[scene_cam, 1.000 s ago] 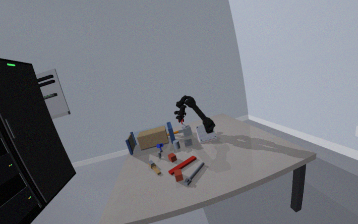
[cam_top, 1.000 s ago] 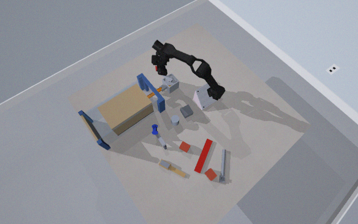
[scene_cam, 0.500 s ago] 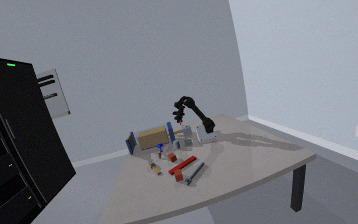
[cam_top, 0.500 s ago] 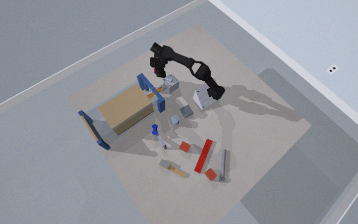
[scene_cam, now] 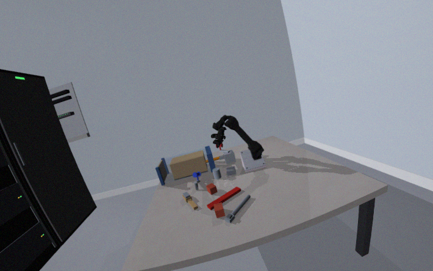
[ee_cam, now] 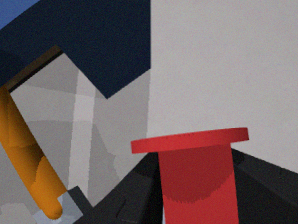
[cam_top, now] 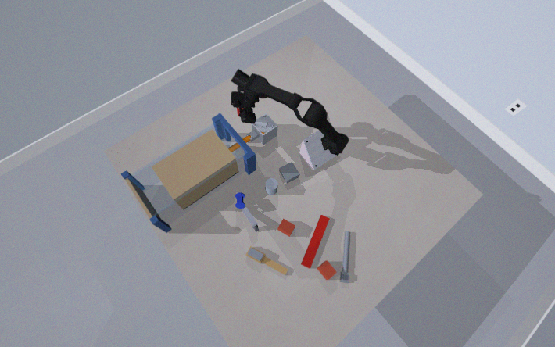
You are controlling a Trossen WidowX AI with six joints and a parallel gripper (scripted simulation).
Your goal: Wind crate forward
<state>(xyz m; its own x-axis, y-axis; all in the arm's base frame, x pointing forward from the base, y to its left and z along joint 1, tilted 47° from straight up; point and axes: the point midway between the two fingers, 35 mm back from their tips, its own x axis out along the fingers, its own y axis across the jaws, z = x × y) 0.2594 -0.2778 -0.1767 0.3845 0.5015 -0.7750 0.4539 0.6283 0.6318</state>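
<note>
The blue frame is 80 mm ahead of my gripper tip, 100 mm to the left of it and 30 mm below it. From my gripper tip the other things lie so: red knob 20 mm behind, 10 mm to the left; grey winch 90 mm behind, 80 mm to the left, 100 mm below; red-knobbed handle 40 mm behind, 40 mm to the left, 30 mm below.
</note>
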